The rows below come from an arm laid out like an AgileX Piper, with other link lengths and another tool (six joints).
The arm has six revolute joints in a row. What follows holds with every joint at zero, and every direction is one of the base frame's. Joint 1 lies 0.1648 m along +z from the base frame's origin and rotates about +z. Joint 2 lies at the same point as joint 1 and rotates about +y. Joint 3 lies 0.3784 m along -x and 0.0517 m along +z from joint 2 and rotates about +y. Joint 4 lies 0.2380 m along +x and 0.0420 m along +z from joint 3 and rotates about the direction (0.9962, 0, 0.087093). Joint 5 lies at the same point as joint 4 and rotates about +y. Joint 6 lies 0.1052 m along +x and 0.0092 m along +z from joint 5 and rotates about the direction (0.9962, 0, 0.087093). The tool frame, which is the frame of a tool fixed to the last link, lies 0.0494 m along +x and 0.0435 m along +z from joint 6; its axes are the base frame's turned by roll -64.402, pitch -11.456 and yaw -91.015 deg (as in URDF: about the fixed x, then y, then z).
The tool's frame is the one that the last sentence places.
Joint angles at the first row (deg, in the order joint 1, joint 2, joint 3, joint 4, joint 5, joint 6):
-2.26, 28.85, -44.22, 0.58, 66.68, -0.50
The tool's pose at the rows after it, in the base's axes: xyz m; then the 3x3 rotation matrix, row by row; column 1 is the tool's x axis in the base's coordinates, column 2 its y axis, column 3 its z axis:
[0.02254 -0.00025 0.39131], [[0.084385 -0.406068 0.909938], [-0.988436 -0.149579 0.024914], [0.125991 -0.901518 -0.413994]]
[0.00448 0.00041 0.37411], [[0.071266 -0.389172 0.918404], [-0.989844 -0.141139 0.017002], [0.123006 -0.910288 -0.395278]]
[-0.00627 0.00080 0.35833], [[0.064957 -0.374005 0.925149], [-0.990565 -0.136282 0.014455], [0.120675 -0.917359 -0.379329]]
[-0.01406 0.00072 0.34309], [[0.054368 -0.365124 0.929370], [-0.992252 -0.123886 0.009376], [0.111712 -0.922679 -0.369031]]
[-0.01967 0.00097 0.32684], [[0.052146 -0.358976 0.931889], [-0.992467 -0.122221 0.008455], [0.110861 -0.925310 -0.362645]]
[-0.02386 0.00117 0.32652], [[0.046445 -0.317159 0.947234], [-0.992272 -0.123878 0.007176], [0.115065 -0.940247 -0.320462]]
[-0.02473 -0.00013 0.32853], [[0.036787 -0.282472 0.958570], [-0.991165 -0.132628 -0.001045], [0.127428 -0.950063 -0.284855]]
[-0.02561 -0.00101 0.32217], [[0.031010 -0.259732 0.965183], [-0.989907 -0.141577 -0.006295], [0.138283 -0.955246 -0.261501]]
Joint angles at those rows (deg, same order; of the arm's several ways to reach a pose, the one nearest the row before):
-3.10, 22.67, -41.56, 0.58, 68.60, 0.55
-3.40, 17.88, -39.00, 0.58, 69.68, 1.01
-3.40, 14.26, -36.45, 0.58, 69.77, 1.37
-3.40, 11.21, -34.05, 0.58, 69.81, 2.17
-3.40, 8.39, -31.43, 0.58, 69.62, 2.29
-3.40, 6.40, -31.13, 0.58, 68.74, 2.34
-3.40, 5.44, -30.91, 0.00, 67.31, 2.34
-3.40, 3.86, -29.37, -0.45, 65.92, 2.21

